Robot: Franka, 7 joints.
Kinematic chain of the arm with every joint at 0, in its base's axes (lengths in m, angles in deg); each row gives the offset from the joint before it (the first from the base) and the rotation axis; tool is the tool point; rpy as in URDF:
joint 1: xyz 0 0 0.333 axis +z
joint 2: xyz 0 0 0 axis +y
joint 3: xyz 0 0 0.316 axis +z
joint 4: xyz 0.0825 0 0 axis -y
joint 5: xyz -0.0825 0 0.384 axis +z
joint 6: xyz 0 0 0 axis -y
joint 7: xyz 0.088 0 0 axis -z
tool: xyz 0 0 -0.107 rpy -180 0 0
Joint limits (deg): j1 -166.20..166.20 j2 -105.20..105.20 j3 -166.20..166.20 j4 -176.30..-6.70 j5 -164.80..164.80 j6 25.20..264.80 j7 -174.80..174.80
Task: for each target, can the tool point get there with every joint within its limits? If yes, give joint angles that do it. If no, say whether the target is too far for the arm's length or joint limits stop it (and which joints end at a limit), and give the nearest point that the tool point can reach.
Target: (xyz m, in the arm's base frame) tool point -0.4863 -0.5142 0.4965
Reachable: yes | joints -98.00 36.54 -54.02 -93.78 -27.46 200.74 102.84
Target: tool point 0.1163 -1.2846 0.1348
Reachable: no: too far | nearest point 0.0765 -0.8445 0.2027 | short by 0.447 m
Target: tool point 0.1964 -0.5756 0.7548
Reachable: yes | joints -70.62 19.75 16.28 -66.33 69.15 217.27 -39.13
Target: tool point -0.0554 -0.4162 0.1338
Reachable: yes | joints 20.52 -40.15 -135.31 -149.19 134.93 97.74 127.93
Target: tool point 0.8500 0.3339 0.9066
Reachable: no: too far | nearest point 0.6762 0.2656 0.7893 | short by 0.221 m
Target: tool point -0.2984 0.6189 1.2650
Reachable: no: too far | nearest point -0.2211 0.4586 1.0235 | short by 0.300 m
